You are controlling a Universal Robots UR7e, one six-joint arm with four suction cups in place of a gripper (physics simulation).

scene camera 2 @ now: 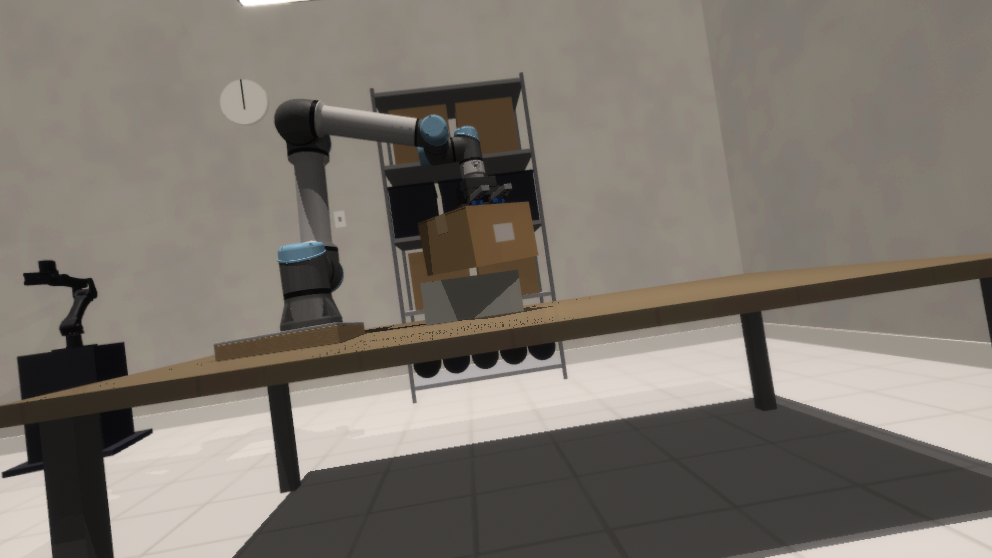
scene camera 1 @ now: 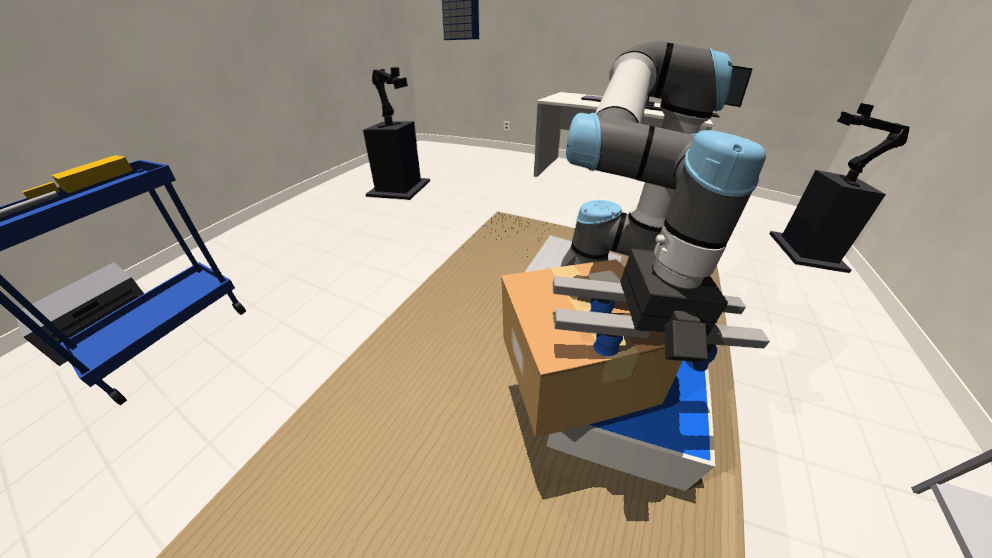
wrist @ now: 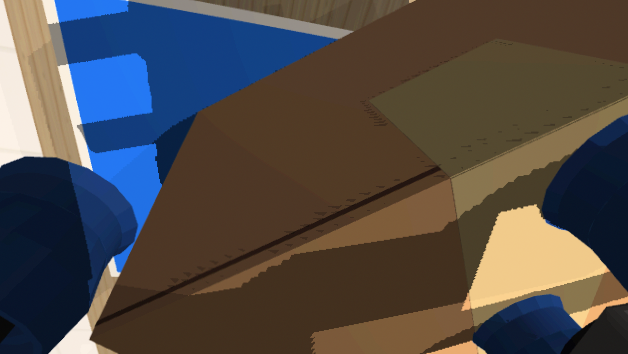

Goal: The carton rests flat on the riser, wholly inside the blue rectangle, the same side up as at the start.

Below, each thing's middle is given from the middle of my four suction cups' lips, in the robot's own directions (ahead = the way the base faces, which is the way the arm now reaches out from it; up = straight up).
Scene:
Now: the brown carton [scene camera 1: 565, 384] 9 cm to the right of my suction cup, 8 cm below it and 4 cm behind it. Round my suction cup: grey riser [scene camera 2: 463, 298] 25 cm below, 6 cm behind, 5 cm to the left.

